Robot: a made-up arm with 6 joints.
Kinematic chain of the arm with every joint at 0, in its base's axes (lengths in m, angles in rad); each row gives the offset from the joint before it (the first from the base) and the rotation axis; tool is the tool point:
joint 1: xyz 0 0 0.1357 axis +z
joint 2: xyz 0 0.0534 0 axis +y
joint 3: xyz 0 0 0.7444 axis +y
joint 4: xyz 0 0 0.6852 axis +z
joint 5: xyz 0 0 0 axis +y
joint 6: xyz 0 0 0.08 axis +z
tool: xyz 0 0 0
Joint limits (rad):
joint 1: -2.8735..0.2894
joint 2: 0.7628..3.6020
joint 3: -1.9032..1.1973
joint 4: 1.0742..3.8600
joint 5: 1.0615..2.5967
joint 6: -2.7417..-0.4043
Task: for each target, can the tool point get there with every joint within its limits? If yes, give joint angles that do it. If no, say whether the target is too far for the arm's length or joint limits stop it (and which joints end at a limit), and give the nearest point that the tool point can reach.
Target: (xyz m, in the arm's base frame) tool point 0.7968 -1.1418 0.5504
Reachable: yes | joints -1.0060 1.2568 0.1595 3.0328 1.3429 -2.1986
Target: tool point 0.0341 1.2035 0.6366
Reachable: no: joint limits stop it (at a limit: joint 1, joint 3) | nearest point 0.4321 0.2664 0.7885 | short by 1.029 m
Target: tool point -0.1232 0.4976 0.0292
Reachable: no: joint limits stop it (at a limit: joint 2, joint 3, joint 4, joint 5) | nearest point -0.2278 0.9200 -0.4580 | short by 0.653 m
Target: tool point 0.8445 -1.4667 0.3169
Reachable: no: too far | nearest point 0.7313 -1.2700 0.2926 | short by 0.228 m
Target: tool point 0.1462 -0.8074 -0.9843
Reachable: yes | joints -1.5466 2.6621 -0.3324 1.4094 1.9544 -1.8913
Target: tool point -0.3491 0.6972 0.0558
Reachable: no: joint limits stop it (at a limit: joint 2, joint 3, joint 4) | nearest point -0.4358 0.8703 -0.4438 | short by 0.536 m
